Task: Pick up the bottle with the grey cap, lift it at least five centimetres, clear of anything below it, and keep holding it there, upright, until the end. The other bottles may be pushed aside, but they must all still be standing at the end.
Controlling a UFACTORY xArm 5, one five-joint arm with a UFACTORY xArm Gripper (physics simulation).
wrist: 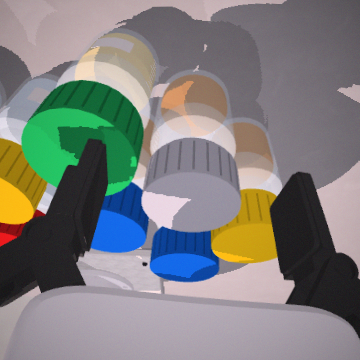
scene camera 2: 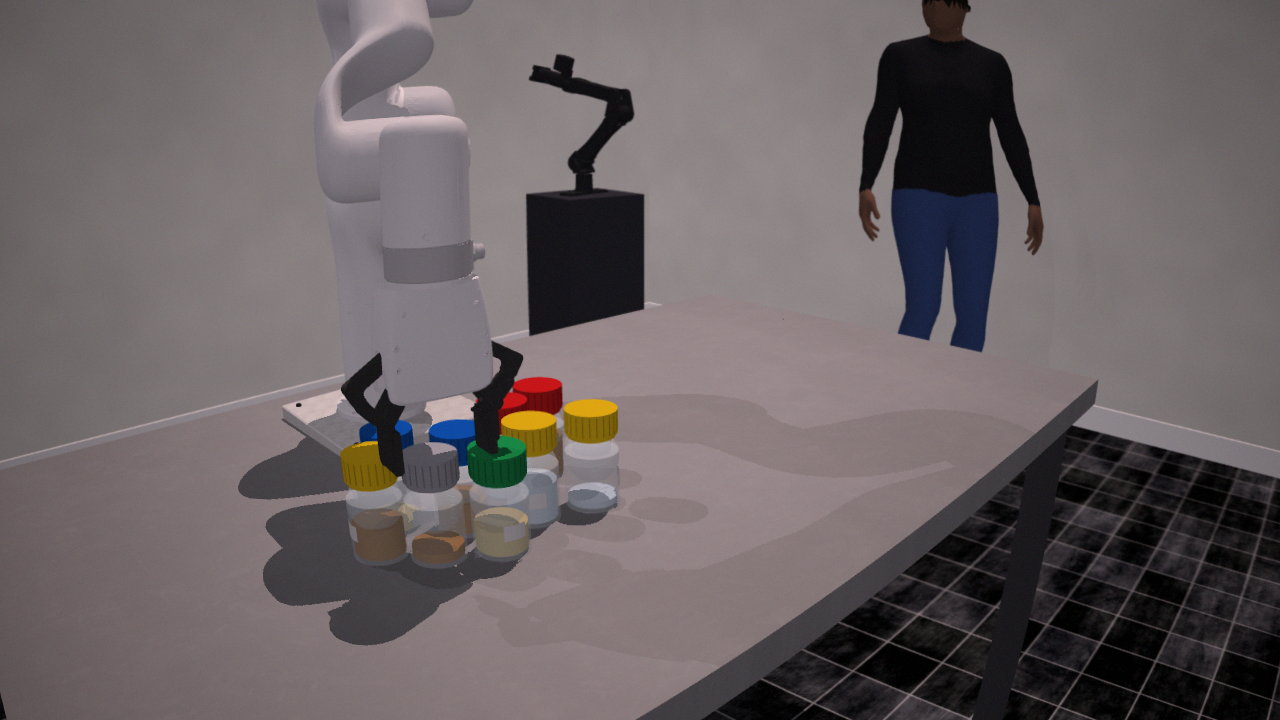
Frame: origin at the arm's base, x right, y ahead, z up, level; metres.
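Where they show: gripper, between the fingertips: point(wrist: 196, 176) point(scene camera 2: 441, 460); arm's base, origin of its link: point(wrist: 99, 283).
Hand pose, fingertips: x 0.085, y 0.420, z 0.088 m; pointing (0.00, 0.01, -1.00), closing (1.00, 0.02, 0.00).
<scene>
Things, the pixels of their top centre, and the offset from my fingertips. Level surfaces: height alone.
- bottle with the grey cap, centre of its top: point(wrist: 190, 206) point(scene camera 2: 428, 453) dx +0.002, dy -0.025, dz -0.001 m
- green-capped bottle, centre of its top: point(wrist: 76, 163) point(scene camera 2: 495, 445) dx -0.056, dy -0.003, dz +0.001 m
- yellow-capped bottle, centre of its top: point(wrist: 251, 245) point(scene camera 2: 367, 452) dx +0.051, dy -0.058, dz -0.001 m
- table, height of its surface: dz -0.106 m
The bottle with the grey cap point(scene camera 2: 431, 467) point(wrist: 192, 195) stands upright in the front row of the cluster, low brown contents inside. A green-capped bottle point(scene camera 2: 497, 463) point(wrist: 75, 155) stands on one side of it and a yellow-capped bottle point(scene camera 2: 362, 467) point(wrist: 247, 232) on the other. My gripper point(scene camera 2: 439, 458) point(wrist: 196, 176) is open and empty, close above the caps. In the wrist view the left finger overlaps the green cap and the right finger is just beyond the yellow cap, with the grey cap between them. The exact height gap is hard to tell.
Two blue-capped bottles point(scene camera 2: 454, 435) point(wrist: 184, 255) stand behind the grey one. Two more yellow-capped bottles point(scene camera 2: 590, 420) and two red-capped ones point(scene camera 2: 537, 394) stand farther back and right. All stand on the table point(scene camera 2: 760, 555). The arm's base plate is behind them.
</scene>
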